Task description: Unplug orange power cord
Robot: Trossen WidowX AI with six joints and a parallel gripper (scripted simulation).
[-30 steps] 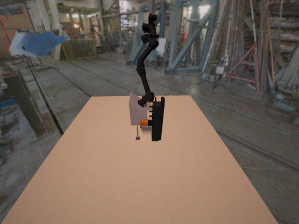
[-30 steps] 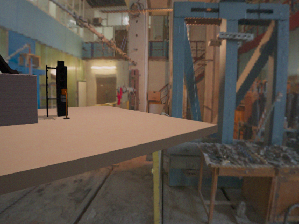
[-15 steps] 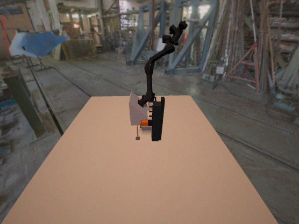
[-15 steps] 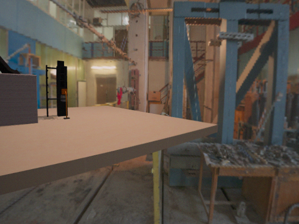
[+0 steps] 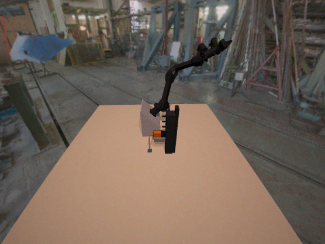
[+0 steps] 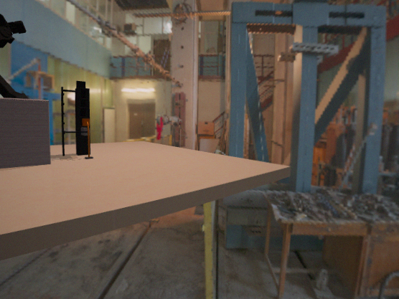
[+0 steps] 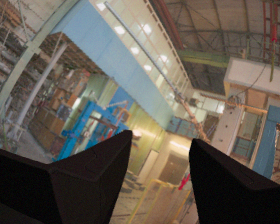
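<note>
The orange plug lies 53 cm below my gripper tip, 50 cm to the right of it and 32 cm ahead of it. The rest, counted from my gripper tip: black power strip (54 cm below, 43 cm to the right, 33 cm ahead); grey end piece (70 cm below, 58 cm to the right, 33 cm ahead).
</note>
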